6 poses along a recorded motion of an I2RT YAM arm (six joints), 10 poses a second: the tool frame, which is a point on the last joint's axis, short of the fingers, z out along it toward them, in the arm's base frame.
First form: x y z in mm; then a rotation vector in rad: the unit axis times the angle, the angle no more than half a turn.
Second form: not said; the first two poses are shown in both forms.
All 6 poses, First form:
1: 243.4 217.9 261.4 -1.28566 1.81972 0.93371
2: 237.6 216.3 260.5 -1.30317 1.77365 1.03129
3: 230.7 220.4 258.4 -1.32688 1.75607 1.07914
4: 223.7 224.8 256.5 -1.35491 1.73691 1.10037
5: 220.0 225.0 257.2 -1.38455 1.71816 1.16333
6: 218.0 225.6 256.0 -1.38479 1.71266 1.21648
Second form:
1: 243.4 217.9 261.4 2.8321 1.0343 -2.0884
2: 237.6 216.3 260.5 2.7268 1.0677 -2.1218
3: 230.7 220.4 258.4 2.6780 1.0721 -2.1261
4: 223.7 224.8 256.5 2.6717 1.0765 -2.1006
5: 220.0 225.0 257.2 2.6034 1.0772 -2.1117
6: 218.0 225.6 256.0 2.5266 1.0766 -2.1565
